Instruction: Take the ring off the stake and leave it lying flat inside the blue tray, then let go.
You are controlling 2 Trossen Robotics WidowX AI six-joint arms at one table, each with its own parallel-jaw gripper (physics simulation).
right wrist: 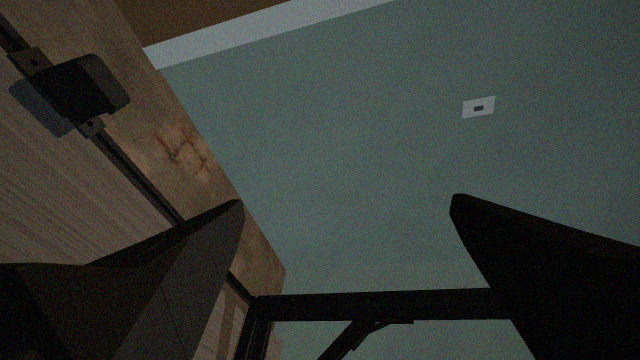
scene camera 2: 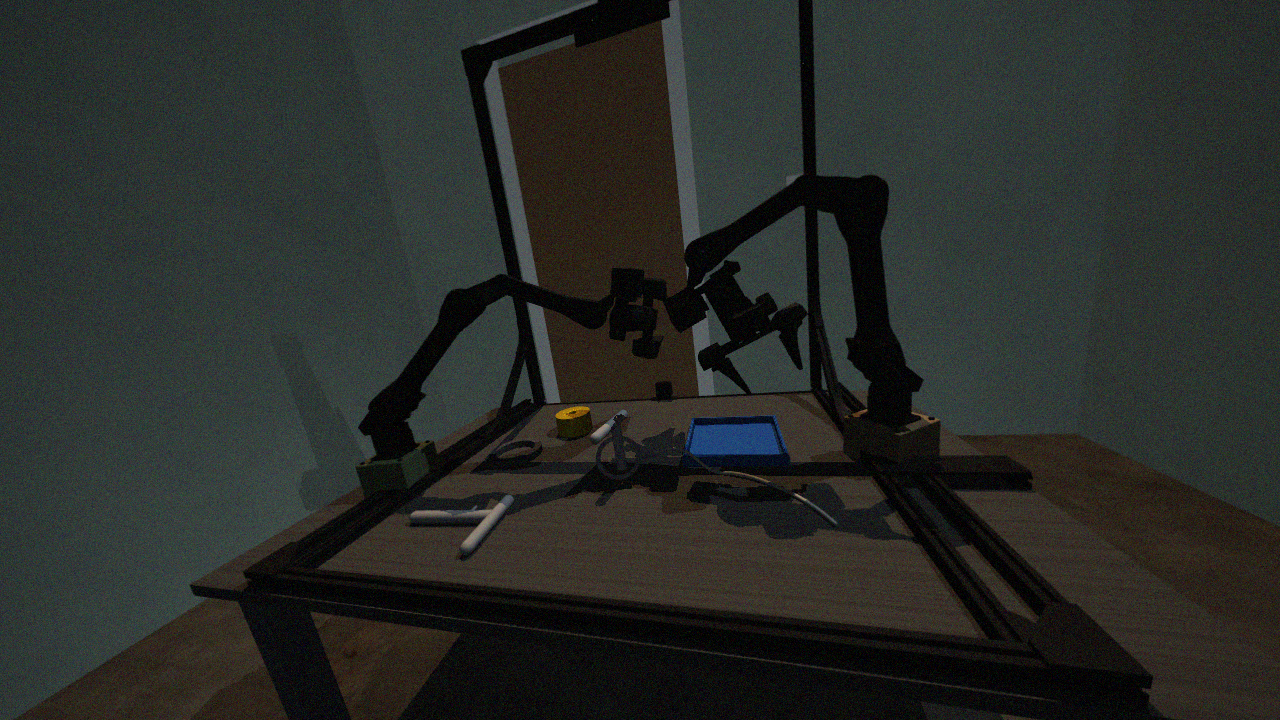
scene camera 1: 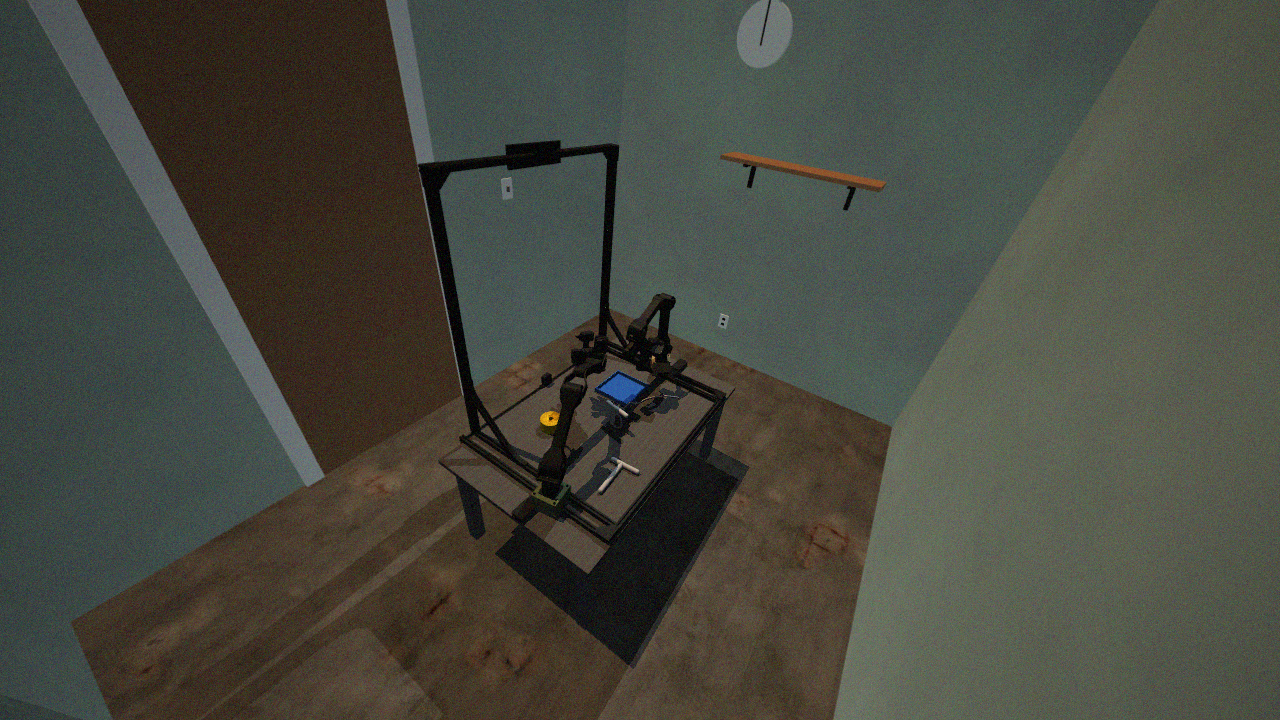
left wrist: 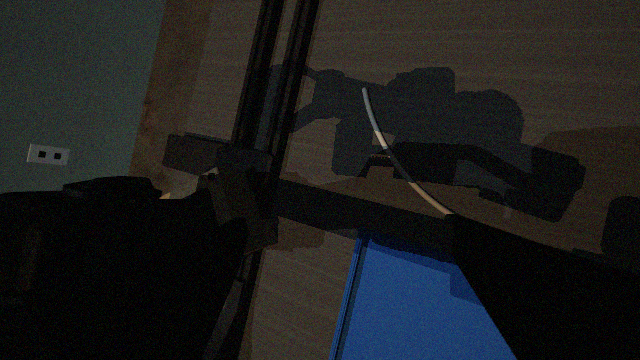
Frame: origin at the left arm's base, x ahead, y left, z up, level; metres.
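Seen in the pictures: left gripper, fingertip midpoint: (scene camera 2: 775, 382) (scene camera 1: 655, 365) (left wrist: 344, 225); right gripper, fingertip midpoint: (right wrist: 346, 206) (scene camera 2: 664, 318) (scene camera 1: 575, 345); left arm's base at its link origin: (scene camera 2: 889, 417) (scene camera 1: 661, 359) (left wrist: 194, 224); right arm's base at its link origin: (scene camera 2: 396, 452) (scene camera 1: 551, 489).
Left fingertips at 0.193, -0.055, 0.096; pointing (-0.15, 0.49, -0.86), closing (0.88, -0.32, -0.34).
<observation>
Pixels of each thing's top centre, then the offset from my left fingertips to it, as dx, dy, dz. "spot": a spot on its surface instead.
- grey ring at a spot on its surface: (scene camera 2: 598, 458) spot: +0.279, -0.180, -0.130
- short grey stake at its top centre: (scene camera 2: 609, 420) (scene camera 1: 617, 407) +0.247, -0.172, -0.058
- blue tray at its top centre: (scene camera 2: 733, 433) (scene camera 1: 622, 386) -0.006, -0.144, -0.146
- yellow cylinder at its top centre: (scene camera 2: 572, 412) (scene camera 1: 550, 418) +0.277, -0.453, -0.118
- dark flat ring at its top centre: (scene camera 2: 515, 449) (scene camera 1: 559, 451) +0.431, -0.395, -0.153
- white T-shaped piece at its top centre: (scene camera 2: 447, 517) (scene camera 1: 614, 476) +0.547, -0.169, -0.148
- thin curved rod at a spot on its surface: (left wrist: 412, 184) spot: +0.037, +0.014, -0.162
In scene camera 2 a grey ring (scene camera 2: 598, 458) stands nearly upright around a short grey stake (scene camera 2: 619, 445), mid-table; a pale bar shows at the stake's top. How they touch is too dark to tell. The blue tray (scene camera 1: 619, 387) (scene camera 2: 738, 440) (left wrist: 400, 305) lies flat to the ring's right in scene camera 2, with nothing seen in it. My left gripper (scene camera 2: 773, 377) (left wrist: 344, 225) is open and empty, high above the tray area. My right gripper (right wrist: 346, 206) is open and empty, raised above the table and facing the far wall.
A yellow cylinder (scene camera 1: 549, 418) (scene camera 2: 573, 422) and a dark flat ring (scene camera 2: 517, 462) lie left of the stake in scene camera 2. A white T-shaped piece (scene camera 2: 487, 526) lies nearer the front. A thin curved rod (scene camera 2: 801, 499) (left wrist: 412, 184) lies before the tray. Black rails edge the table.
</observation>
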